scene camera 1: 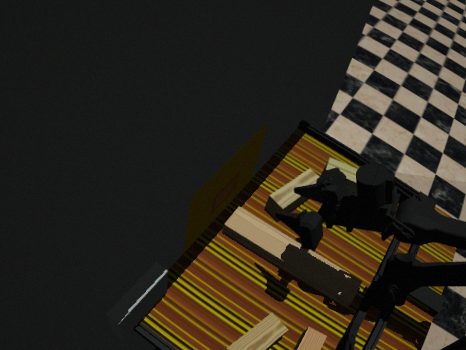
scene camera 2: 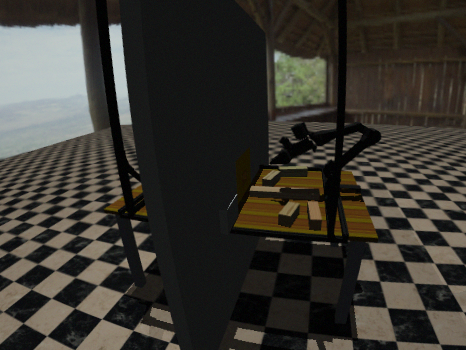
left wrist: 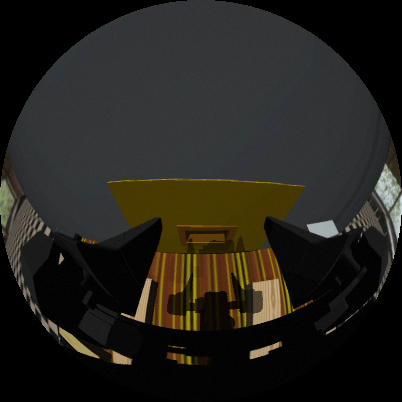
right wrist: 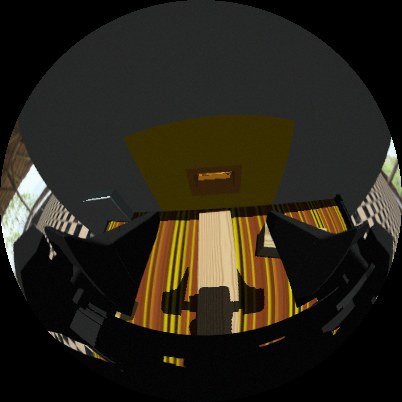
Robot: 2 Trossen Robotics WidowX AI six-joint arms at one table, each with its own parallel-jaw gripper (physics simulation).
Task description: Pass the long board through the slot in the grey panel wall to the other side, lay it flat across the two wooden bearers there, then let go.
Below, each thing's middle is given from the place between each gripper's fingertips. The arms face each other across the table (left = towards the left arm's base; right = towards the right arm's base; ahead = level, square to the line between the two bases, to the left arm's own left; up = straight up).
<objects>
My left gripper is now 310 mm past the grey block (scene camera 1: 126, 314), 70 mm to the left of it and 160 mm above it.
My right hand is 310 mm past the grey block, 170 mm to the right of it and 120 mm above it.
</objects>
